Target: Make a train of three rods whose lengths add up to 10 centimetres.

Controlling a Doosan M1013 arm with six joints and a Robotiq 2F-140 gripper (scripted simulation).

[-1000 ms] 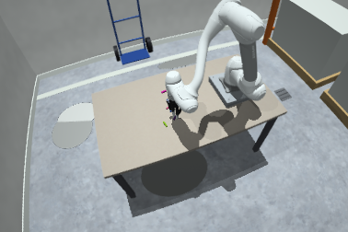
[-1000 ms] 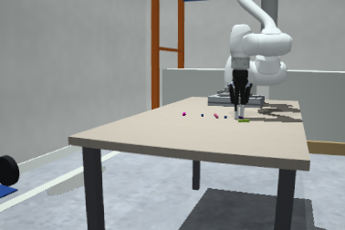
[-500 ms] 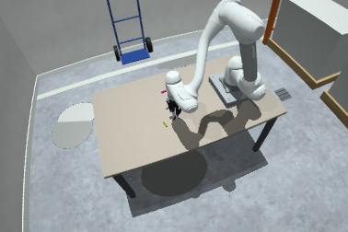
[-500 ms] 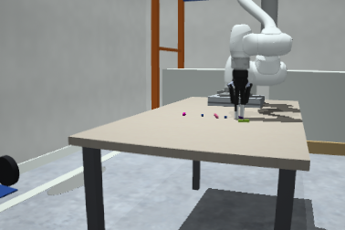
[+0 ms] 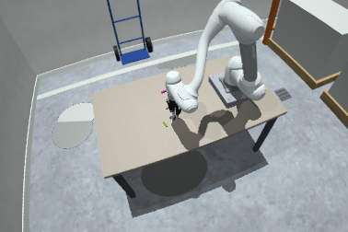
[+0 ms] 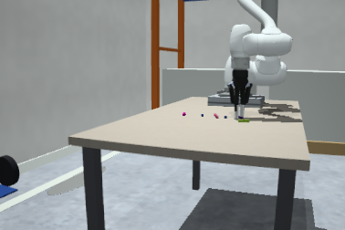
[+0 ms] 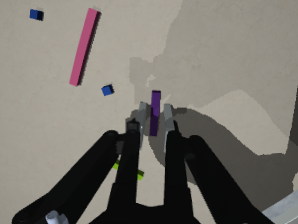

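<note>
Right now the purple rod is 30 mm below my hand. Also, from my hand: lime rod: 90 mm ahead, 50 mm to the left, 30 mm below; then pink rod: 120 mm to the right, 30 mm below, 10 mm ahead.
</note>
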